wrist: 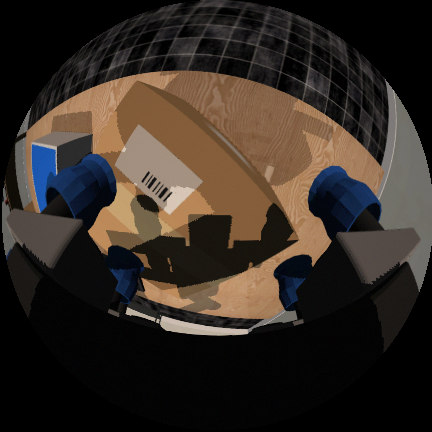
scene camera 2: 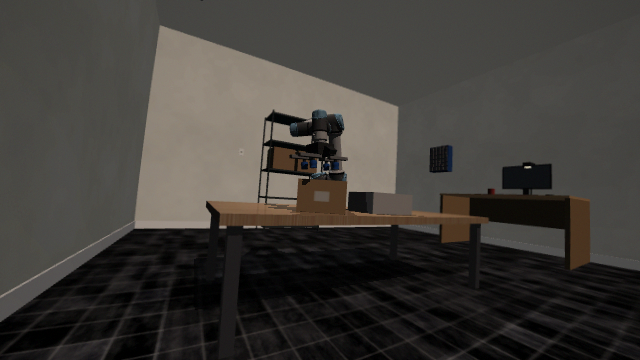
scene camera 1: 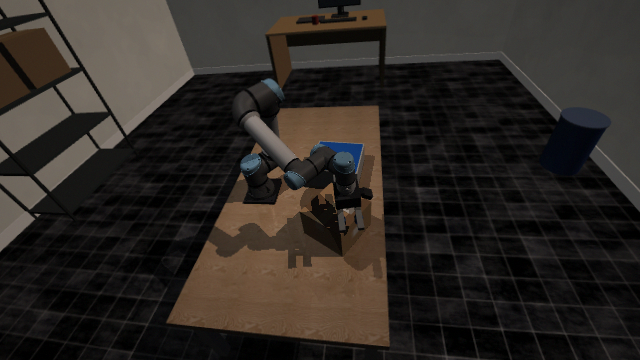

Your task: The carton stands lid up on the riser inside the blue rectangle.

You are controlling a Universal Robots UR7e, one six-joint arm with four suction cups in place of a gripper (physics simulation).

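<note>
The brown carton [scene camera 1: 351, 241] [scene camera 2: 308, 201] [wrist: 173, 116] stands on the wooden table [scene camera 1: 273, 302] [scene camera 2: 254, 216], with its white barcode label [wrist: 158, 169] on the top face. My suction gripper [scene camera 1: 351, 216] [scene camera 2: 319, 166] [wrist: 209, 225] hangs right over the carton, and the side view shows a small gap between the four blue cups and the top face. The grey riser [scene camera 2: 386, 203] [wrist: 72, 146] with its blue rectangle [scene camera 1: 347, 148] [wrist: 43, 171] stands on the table just beyond the carton and carries nothing.
The arm's base [scene camera 1: 262, 191] is bolted to the table left of the carton. A black shelf rack [scene camera 2: 262, 155] with a box stands by the far wall. A desk [scene camera 1: 328, 28] [scene camera 2: 506, 205] with a monitor stands across the room.
</note>
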